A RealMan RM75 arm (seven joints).
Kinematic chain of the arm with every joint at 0, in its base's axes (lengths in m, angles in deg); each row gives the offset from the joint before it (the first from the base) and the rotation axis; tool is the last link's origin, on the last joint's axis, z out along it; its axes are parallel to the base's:
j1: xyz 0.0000 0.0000 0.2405 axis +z
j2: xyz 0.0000 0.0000 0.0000 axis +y
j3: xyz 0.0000 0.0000 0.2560 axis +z
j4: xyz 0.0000 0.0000 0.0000 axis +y
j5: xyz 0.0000 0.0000 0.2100 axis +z
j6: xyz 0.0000 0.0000 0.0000 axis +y
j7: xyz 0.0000 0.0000 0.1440 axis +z
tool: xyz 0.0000 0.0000 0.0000
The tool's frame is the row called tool.
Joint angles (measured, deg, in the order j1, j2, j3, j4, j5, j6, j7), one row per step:
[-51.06 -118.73 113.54 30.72 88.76 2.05 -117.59]
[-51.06 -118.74 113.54 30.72 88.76 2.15 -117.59]
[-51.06 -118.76 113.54 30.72 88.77 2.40 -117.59]
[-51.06 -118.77 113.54 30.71 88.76 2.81 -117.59]
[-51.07 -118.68 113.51 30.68 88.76 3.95 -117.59]
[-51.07 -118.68 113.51 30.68 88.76 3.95 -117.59]
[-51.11 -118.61 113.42 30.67 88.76 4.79 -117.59]
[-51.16 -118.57 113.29 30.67 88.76 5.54 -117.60]
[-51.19 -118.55 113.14 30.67 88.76 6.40 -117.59]
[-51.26 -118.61 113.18 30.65 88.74 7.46 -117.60]
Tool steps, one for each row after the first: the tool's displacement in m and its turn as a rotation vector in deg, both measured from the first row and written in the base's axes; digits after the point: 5 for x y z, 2 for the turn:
[0.00003 -0.00020 -0.00028 -0.11 -0.01 0.00]
[0.00010 -0.00069 -0.00092 -0.37 -0.02 0.01]
[0.00007 -0.00138 -0.00180 -0.79 -0.04 0.04]
[-0.00039 -0.00272 -0.00321 -1.84 -0.03 0.11]
[-0.00039 -0.00272 -0.00321 -1.84 -0.03 0.11]
[-0.00039 -0.00348 -0.00403 -2.58 -0.06 0.15]
[-0.00012 -0.00415 -0.00481 -3.22 -0.16 0.20]
[0.00008 -0.00513 -0.00589 -3.98 -0.27 0.26]
[0.00071 -0.00711 -0.00840 -5.11 -0.33 0.25]

